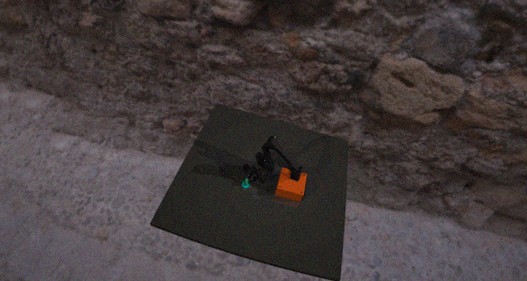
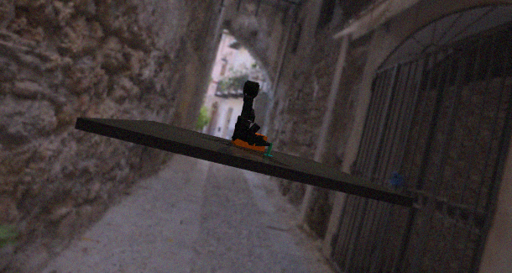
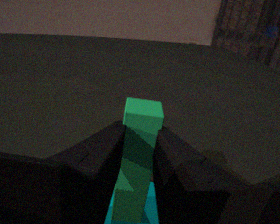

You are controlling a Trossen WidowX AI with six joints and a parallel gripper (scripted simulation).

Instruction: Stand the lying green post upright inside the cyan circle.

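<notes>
My gripper tip is 2 cm above the green post. From my gripper tip the other things lie so: cyan circle 6 cm below.
</notes>
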